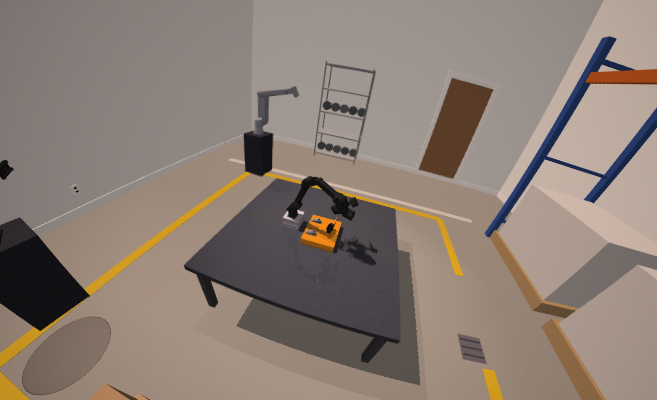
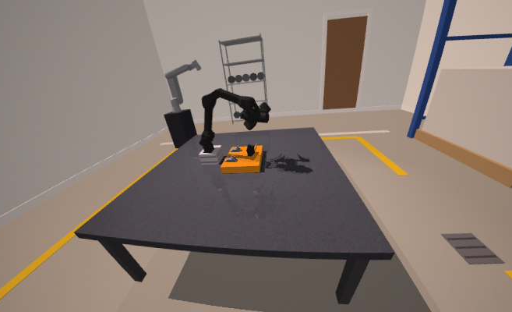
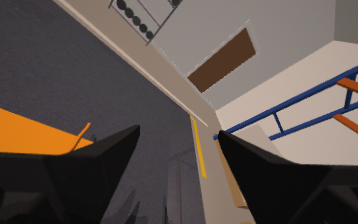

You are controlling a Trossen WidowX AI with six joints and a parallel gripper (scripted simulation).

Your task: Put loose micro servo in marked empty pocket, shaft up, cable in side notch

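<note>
My gripper tip is now 9 cm past the orange robot deck, 8 cm to the left of it and 26 cm above it.
</note>
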